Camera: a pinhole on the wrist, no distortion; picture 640 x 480 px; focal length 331.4 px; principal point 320.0 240.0 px. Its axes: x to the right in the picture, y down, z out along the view. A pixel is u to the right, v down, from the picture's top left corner.
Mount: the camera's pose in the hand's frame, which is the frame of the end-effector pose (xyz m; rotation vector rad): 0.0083 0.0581 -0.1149 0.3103 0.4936 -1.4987
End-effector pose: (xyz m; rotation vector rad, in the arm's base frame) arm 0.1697 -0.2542 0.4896 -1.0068 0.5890 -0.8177
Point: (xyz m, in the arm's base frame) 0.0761 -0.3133 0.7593
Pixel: 603.5 163.1
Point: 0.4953 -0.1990 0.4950
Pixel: 73.7 336.2
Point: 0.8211 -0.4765 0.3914
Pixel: outside the picture
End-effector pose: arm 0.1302 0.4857 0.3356 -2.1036 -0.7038 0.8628
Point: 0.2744 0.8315 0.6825
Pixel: outside the picture
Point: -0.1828 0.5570 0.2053
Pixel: 179.7 110.3
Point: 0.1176 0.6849 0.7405
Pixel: outside the picture
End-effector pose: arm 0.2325 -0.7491 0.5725 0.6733 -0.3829 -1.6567
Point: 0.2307 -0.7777 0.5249
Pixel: 408.5 286.7
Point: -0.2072 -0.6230 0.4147
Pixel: 554.5 156.8
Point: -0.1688 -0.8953 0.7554
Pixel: 288.5 273.7
